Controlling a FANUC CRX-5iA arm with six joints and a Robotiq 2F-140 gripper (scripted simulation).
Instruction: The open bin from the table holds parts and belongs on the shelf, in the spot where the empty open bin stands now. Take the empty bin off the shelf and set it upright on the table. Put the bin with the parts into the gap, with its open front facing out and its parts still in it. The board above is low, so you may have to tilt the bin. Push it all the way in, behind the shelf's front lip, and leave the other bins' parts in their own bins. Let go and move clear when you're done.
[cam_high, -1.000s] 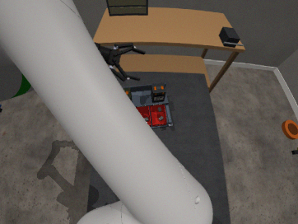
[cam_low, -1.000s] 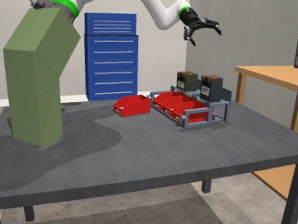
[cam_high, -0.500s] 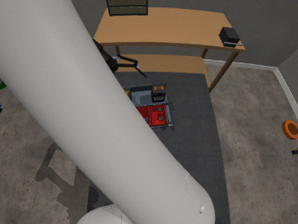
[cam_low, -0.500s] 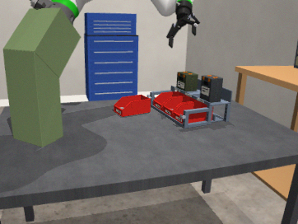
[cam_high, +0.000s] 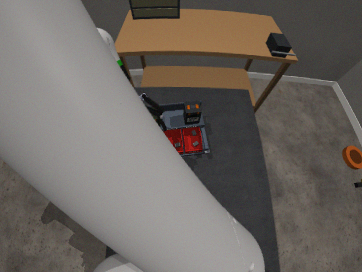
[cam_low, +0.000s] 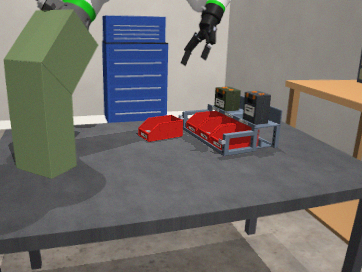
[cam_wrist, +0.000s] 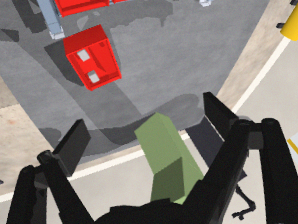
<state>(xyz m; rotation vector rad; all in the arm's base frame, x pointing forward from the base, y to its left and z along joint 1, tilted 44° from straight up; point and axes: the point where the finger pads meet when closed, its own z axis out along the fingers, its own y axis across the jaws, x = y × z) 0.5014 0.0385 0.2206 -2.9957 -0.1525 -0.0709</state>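
The part lies 320 mm below my hand, 120 mm behind it and 30 mm to the left of it. From my hand the other things lie so: grey shelf (270 mm below, 140 mm ahead, 80 mm to the right); then dark box (220 mm ahead, 190 mm to the right, 170 mm below).
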